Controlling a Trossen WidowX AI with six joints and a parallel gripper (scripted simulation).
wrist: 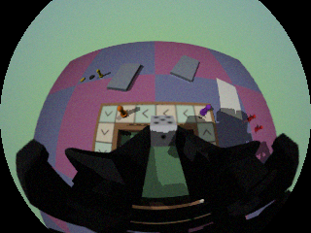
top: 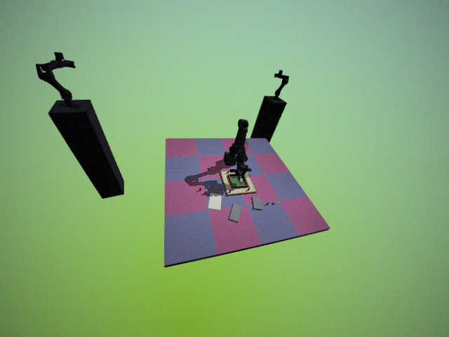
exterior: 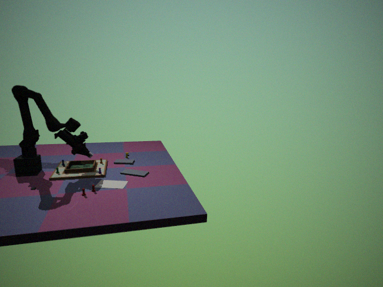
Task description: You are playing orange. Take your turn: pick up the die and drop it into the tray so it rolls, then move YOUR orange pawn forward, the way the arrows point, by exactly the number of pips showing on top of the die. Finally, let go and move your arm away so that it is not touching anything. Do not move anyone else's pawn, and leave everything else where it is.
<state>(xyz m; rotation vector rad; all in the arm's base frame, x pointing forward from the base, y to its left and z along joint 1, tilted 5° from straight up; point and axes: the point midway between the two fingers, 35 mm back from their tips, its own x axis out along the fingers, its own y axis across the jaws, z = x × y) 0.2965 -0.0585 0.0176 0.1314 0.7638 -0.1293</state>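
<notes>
Now: the orange pawn 7 cm ahead of my gripper tip, 7 cm to the left of it and 6 cm below it. Round my gripper tip: die (right at my gripper tip); purple pawn (4 cm ahead, 11 cm to the right, 6 cm below); green tray (5 cm behind, 2 cm to the left, 8 cm below).
</notes>
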